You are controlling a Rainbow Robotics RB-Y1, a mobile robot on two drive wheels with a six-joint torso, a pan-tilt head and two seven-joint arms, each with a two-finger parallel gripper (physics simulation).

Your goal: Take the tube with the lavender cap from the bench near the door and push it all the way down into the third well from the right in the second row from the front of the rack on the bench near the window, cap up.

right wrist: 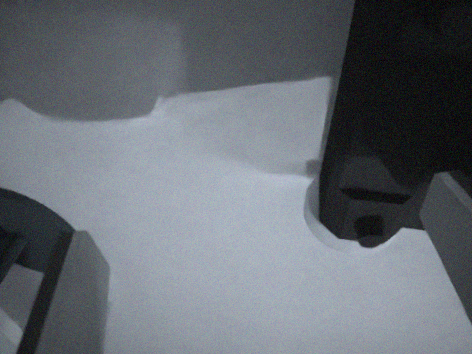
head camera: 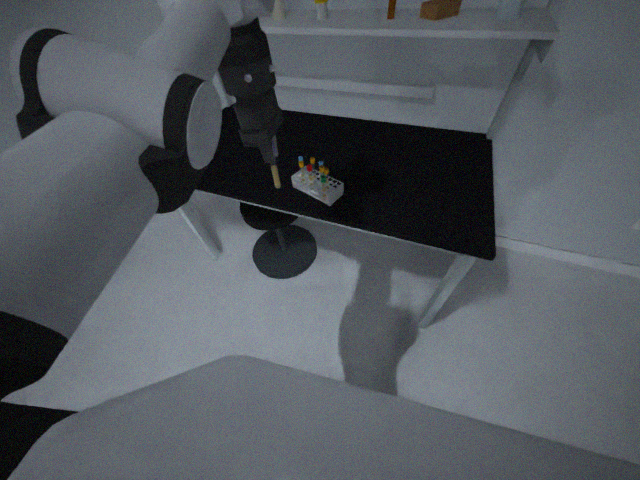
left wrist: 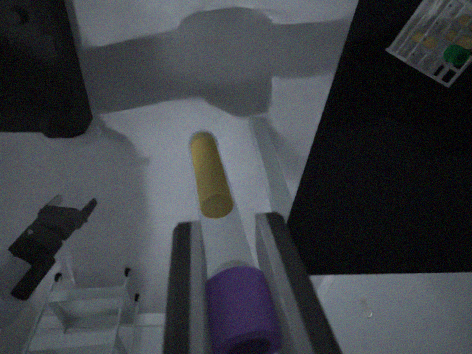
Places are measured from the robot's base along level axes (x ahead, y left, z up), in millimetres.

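Pixels of known places: left gripper, fingertip midpoint: (head camera: 272,159) (left wrist: 229,236); right gripper, fingertip midpoint: (right wrist: 264,222) (left wrist: 77,198).
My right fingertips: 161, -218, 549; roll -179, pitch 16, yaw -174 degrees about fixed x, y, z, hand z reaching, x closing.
Note:
Ahead of a thing's pixels: the offset from my right fingertips to its top centre, as dx, dy, dz. "spot": to the spot under its first point. Level surfaces: height alone.
The tube with the lavender cap {spot: +350, +525, +626} (left wrist: 242,305) is between the fingers of my left gripper (left wrist: 229,236) (head camera: 272,157), which is shut on it near the cap. Its yellow-filled lower end {spot: +337, +509, +557} (head camera: 276,177) points away from the fingers, and in the head camera it hangs down, left of the rack. The white rack {+695, +555, +272} (head camera: 316,189) (left wrist: 425,62) stands on the black bench {dz +215} (head camera: 413,191) (left wrist: 380,190) and holds several tubes with blue, orange, red and green caps. Its separate wells are too small to tell apart. My right gripper (right wrist: 264,222) is open and empty, over the floor.
A shelf (head camera: 361,32) with several items runs above the bench. A dark round stool base (head camera: 284,251) stands under the bench's front edge. A pale bench leg {spot: +559, -49, -102} (head camera: 448,291) slants to the floor. A pale frame with open compartments (left wrist: 90,295) shows at lower left in the left wrist view.

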